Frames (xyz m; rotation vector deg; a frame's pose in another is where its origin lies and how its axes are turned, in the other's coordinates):
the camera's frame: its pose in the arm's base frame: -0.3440 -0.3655 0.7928 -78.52 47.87 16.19
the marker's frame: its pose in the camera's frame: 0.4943 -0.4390 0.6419 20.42 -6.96 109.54
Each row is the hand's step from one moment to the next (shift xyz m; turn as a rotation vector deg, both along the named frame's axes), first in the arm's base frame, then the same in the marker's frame.
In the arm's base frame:
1: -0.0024 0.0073 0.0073 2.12 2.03 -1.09
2: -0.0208 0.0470 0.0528 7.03 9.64 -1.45
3: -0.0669 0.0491 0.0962 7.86 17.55 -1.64
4: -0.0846 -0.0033 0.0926 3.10 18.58 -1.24
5: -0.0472 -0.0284 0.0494 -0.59 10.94 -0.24
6: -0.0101 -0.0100 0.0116 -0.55 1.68 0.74
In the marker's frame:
1: 0.0024 0.0093 0.0044 0.22 -1.24 2.87
2: 0.0166 0.0671 0.0255 1.41 -1.42 11.85
3: 0.0291 0.1237 -0.0002 5.45 0.18 18.51
4: 0.0128 0.1134 -0.0522 9.09 2.62 16.34
5: -0.0070 0.0543 -0.0498 6.76 2.90 8.12
6: -0.0042 0.0115 -0.0137 0.99 1.31 0.99

